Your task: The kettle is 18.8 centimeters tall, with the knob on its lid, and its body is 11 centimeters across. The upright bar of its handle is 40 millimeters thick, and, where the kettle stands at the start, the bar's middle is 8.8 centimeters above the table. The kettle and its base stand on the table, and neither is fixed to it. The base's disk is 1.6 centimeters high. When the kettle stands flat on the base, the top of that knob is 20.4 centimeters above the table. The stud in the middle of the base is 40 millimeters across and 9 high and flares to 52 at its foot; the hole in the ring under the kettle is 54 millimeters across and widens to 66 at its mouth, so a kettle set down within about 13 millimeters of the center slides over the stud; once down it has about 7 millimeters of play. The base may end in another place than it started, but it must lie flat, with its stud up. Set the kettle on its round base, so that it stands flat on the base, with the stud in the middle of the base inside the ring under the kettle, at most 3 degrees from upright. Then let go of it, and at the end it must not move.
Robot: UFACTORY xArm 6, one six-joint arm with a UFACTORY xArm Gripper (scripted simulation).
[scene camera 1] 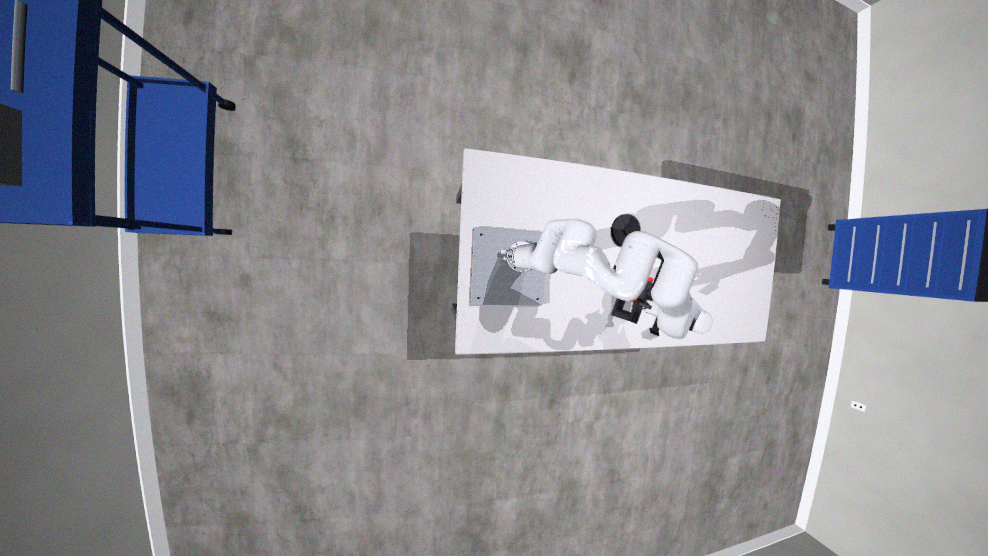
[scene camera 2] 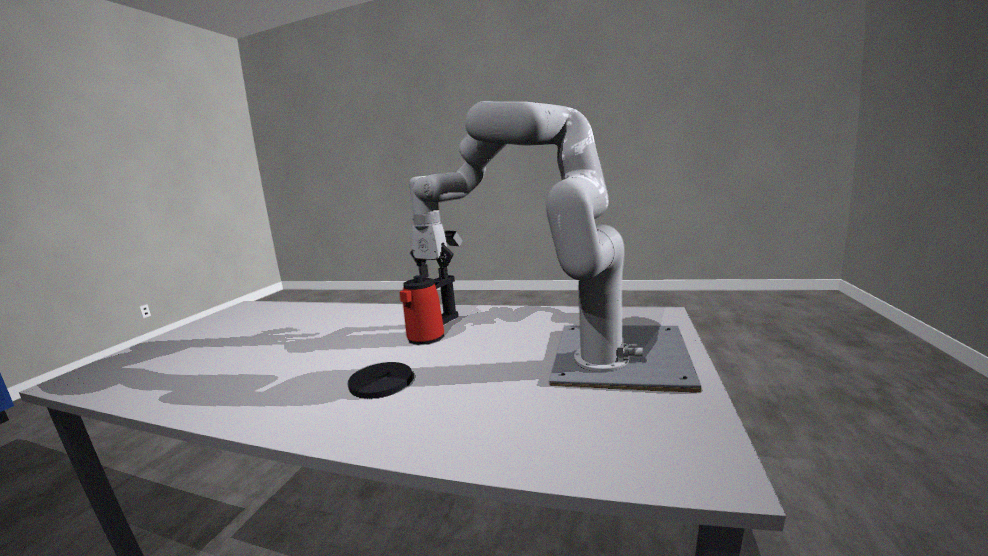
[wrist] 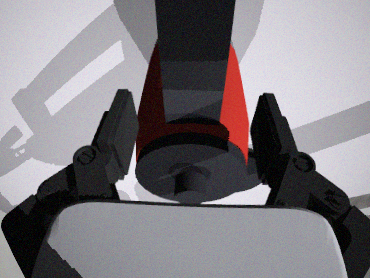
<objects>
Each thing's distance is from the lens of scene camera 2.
black round base (scene camera 2: 387, 378): 0.99 m
</objects>
